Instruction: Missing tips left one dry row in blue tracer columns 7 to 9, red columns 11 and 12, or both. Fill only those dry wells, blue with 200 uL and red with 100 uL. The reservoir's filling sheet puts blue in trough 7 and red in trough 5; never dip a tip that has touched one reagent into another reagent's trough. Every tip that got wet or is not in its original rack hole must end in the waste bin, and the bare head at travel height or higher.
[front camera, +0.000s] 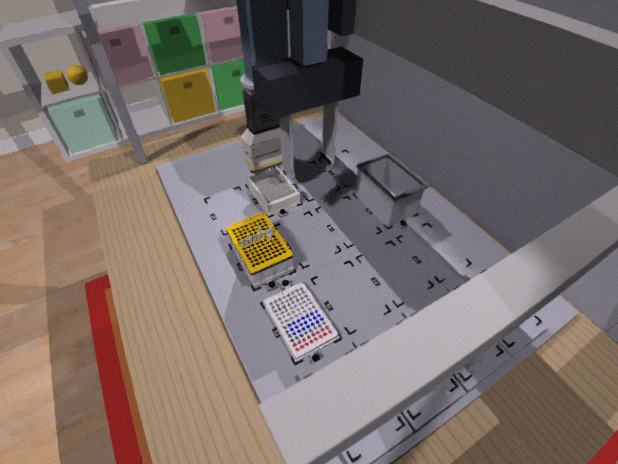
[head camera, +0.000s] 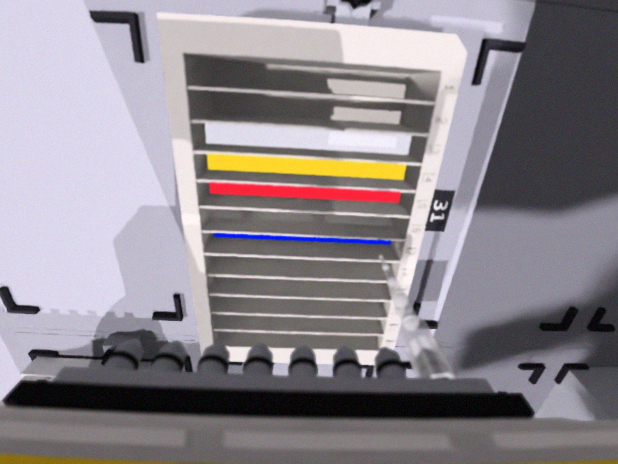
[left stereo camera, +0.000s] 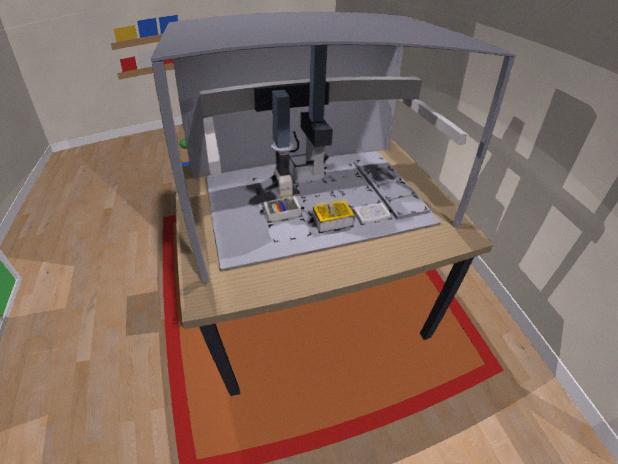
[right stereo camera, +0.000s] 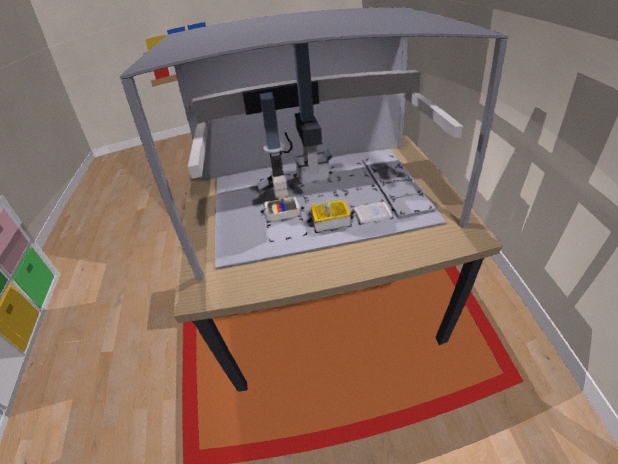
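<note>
The plate gripper (front camera: 310, 169) hangs beside the pipetting head (front camera: 262, 149) (left stereo camera: 284, 184), its paddles apart with nothing between. In the head view, seven nozzles are bare and the rightmost carries one clear tip (head camera: 411, 320). The tip's end shows at the right end of trough 7, by the blue liquid (head camera: 302, 238); whether it touches the liquid I cannot tell. Red (head camera: 305, 192) lies in trough 5 of the white reservoir (head camera: 182, 200) (front camera: 282, 202). The well plate (front camera: 280, 336) shows blue and red wells; dry rows are too small to tell. The yellow tip rack (front camera: 274, 254) holds some clear tips.
The grey waste bin (front camera: 395, 212) stands across the deck, to the right of the reservoir in the front view. Trough 4 holds yellow liquid (head camera: 305, 167) and trough 3 a pale one (head camera: 270, 136). A light gantry beam (front camera: 440, 325) crosses the front view.
</note>
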